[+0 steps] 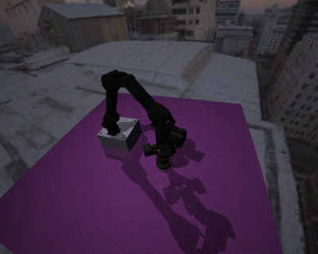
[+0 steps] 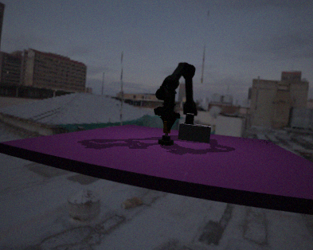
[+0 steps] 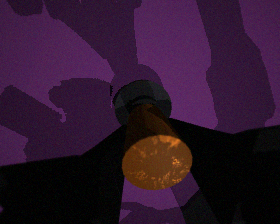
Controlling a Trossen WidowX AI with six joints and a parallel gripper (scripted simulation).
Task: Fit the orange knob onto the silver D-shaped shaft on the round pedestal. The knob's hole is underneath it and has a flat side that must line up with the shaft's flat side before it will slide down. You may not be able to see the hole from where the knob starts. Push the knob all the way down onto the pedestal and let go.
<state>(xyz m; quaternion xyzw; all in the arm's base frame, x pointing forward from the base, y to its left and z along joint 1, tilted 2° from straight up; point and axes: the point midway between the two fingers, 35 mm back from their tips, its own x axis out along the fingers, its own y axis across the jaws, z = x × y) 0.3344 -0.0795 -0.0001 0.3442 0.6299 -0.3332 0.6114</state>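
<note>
My gripper tip is now 4 cm above the round dark pedestal. From my gripper tip the other things lie so: orange knob (3 cm above).
</note>
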